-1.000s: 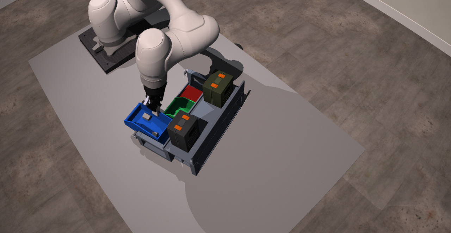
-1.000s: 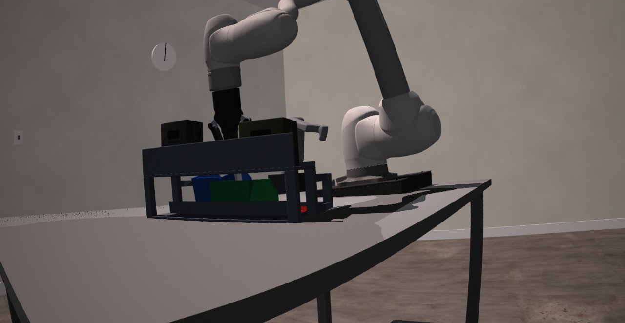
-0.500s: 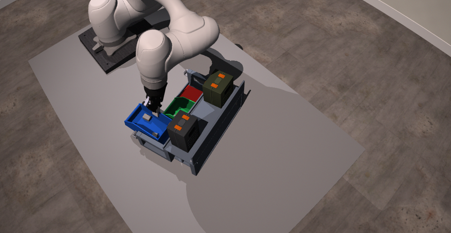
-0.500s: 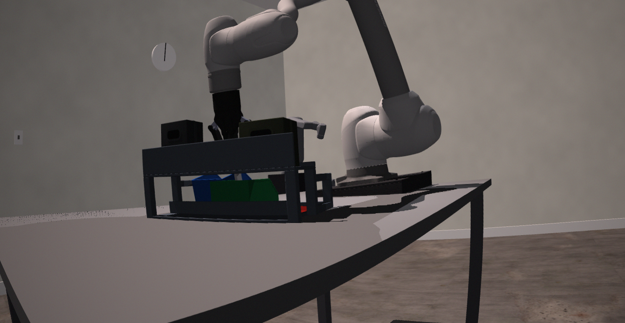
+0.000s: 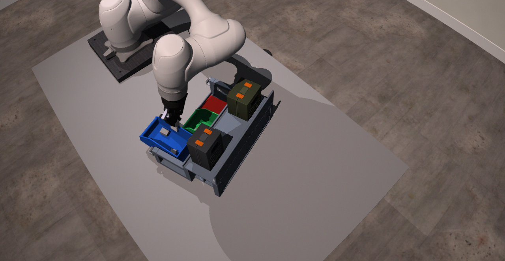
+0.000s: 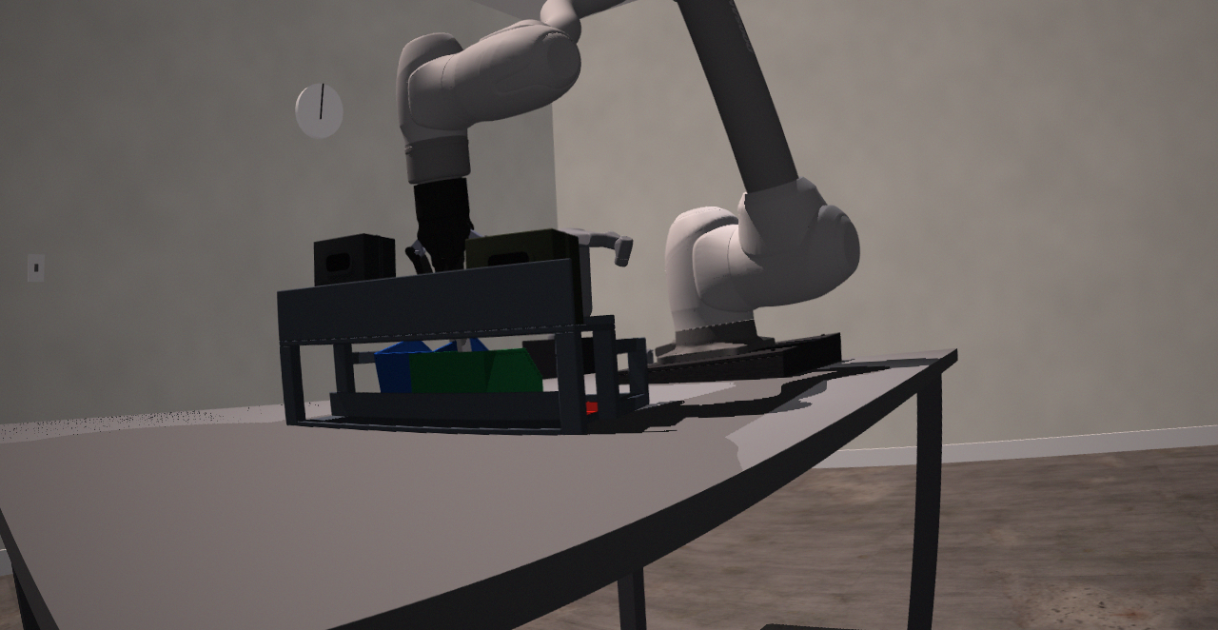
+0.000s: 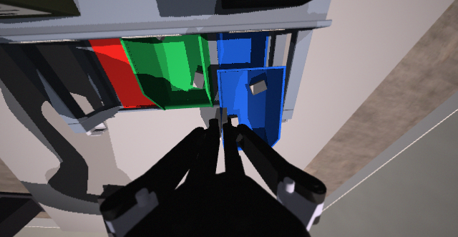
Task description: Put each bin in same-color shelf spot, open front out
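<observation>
My hand is 5 cm to the left of the blue bin and 4 cm above it. From my hand the other things lie so: olive case: 13 cm ahead, 22 cm to the left, 5 cm above; then black case: 18 cm ahead, 6 cm above; then green bin: 6 cm ahead, 9 cm to the left, 5 cm below.
</observation>
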